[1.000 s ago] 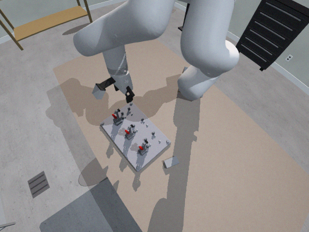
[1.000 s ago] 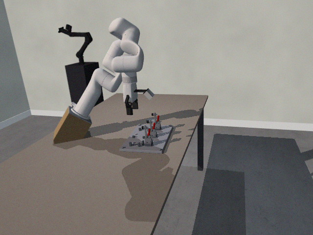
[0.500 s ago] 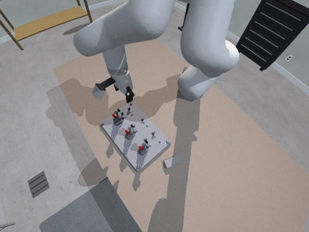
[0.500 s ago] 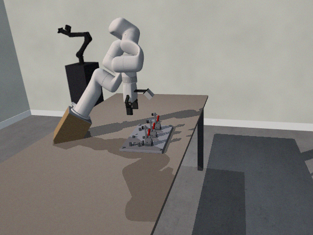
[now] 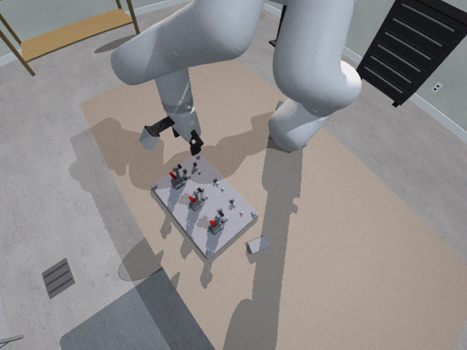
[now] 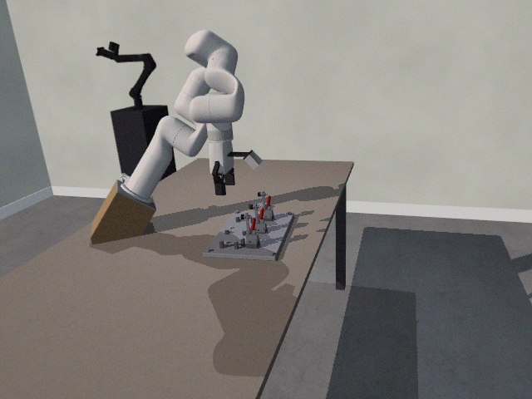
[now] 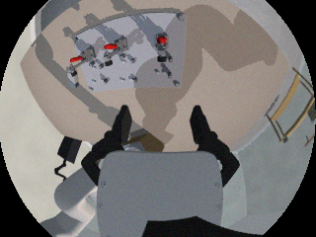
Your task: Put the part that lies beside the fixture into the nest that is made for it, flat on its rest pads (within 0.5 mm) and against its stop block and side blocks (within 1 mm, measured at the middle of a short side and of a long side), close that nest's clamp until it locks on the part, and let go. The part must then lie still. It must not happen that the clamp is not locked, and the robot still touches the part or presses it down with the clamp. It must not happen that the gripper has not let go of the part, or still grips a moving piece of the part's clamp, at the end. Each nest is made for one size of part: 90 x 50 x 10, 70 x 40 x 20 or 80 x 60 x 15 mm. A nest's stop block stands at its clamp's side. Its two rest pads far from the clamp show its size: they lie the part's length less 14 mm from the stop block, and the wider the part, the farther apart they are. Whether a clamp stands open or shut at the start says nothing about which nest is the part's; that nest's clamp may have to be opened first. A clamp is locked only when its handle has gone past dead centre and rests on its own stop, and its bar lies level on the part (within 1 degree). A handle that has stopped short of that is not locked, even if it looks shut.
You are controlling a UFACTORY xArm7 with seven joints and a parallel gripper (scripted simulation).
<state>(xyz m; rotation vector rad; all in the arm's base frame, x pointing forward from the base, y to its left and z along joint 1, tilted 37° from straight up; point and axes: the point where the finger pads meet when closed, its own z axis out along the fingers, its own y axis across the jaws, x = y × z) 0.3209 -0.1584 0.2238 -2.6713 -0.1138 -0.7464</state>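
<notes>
Right now my hand is 35 cm to the right of the grey block part, 20 cm above it and 7 cm past it. From my hand the other things lie so: grey fixture plate 21 cm below, 11 cm to the left, 2 cm ahead.
</notes>
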